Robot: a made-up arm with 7 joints. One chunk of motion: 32 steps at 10 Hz.
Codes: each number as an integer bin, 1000 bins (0 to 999) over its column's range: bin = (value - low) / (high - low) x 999, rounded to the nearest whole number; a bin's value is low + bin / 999 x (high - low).
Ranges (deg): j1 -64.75..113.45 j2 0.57..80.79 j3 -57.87..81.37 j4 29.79..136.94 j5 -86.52..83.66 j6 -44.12..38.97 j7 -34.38..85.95
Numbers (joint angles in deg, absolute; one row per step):
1: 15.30 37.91 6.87 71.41 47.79 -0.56 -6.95
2: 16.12 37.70 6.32 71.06 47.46 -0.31 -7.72
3: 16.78 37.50 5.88 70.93 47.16 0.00 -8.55
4: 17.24 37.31 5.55 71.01 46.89 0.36 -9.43
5: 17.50 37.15 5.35 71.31 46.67 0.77 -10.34
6: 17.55 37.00 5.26 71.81 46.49 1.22 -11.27
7: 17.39 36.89 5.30 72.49 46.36 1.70 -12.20
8: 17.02 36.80 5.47 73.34 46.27 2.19 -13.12
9: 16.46 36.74 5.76 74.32 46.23 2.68 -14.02
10: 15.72 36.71 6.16 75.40 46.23 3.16 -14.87
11: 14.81 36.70 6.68 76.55 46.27 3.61 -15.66
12: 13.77 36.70 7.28 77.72 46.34 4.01 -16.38
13: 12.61 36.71 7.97 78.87 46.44 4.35 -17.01
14: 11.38 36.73 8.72 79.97 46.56 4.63 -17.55
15: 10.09 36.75 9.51 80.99 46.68 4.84 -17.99
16: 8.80 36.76 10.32 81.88 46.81 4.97 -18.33
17: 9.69 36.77 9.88 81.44 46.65 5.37 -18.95
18: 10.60 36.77 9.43 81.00 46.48 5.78 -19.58
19: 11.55 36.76 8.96 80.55 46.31 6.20 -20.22
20: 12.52 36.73 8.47 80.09 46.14 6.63 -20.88
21: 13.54 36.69 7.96 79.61 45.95 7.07 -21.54
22: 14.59 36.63 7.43 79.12 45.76 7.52 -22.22
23: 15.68 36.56 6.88 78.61 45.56 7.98 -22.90
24: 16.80 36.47 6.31 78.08 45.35 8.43 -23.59
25: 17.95 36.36 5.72 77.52 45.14 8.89 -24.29
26: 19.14 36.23 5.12 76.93 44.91 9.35 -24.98
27: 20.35 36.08 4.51 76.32 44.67 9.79 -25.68
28: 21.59 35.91 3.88 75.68 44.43 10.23 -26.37
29: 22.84 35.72 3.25 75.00 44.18 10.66 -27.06
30: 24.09 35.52 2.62 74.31 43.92 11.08 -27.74
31: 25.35 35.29 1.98 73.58 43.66 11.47 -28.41
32: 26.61 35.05 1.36 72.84 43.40 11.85 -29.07
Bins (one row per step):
1: 449 465 464 388 788 524 228
2: 453 462 461 385 786 527 221
3: 457 460 457 384 785 530 214
4: 460 458 455 384 783 535 207
5: 461 456 454 387 782 540 200
6: 461 454 453 392 781 545 192
7: 460 452 453 398 780 551 184
8: 458 451 454 406 780 557 177
9: 455 450 457 415 779 563 169
10: 451 450 459 425 779 568 162
11: 446 450 463 436 780 574 155
12: 440 450 467 447 780 579 149
13: 434 450 472 458 781 583 144
14: 427 450 478 468 781 586 140
15: 420 451 483 477 782 589 136
16: 412 451 489 486 783 590 133
17: 417 451 486 482 782 595 128
18: 422 451 483 477 781 600 123
19: 428 451 479 473 780 605 118
20: 433 450 476 469 779 610 112
21: 439 450 472 464 778 615 107
22: 445 449 469 460 777 621 101
23: 451 448 465 455 775 626 95
24: 457 447 460 450 774 632 90
25: 464 446 456 445 773 637 84
26: 470 444 452 440 772 643 78
27: 477 442 448 434 770 648 72
28: 484 440 443 428 769 653 67
29: 491 438 439 422 767 659 61
30: 498 435 434 415 766 664 55
31: 505 432 429 408 764 668 50
32: 512 429 425 401 763 673 44

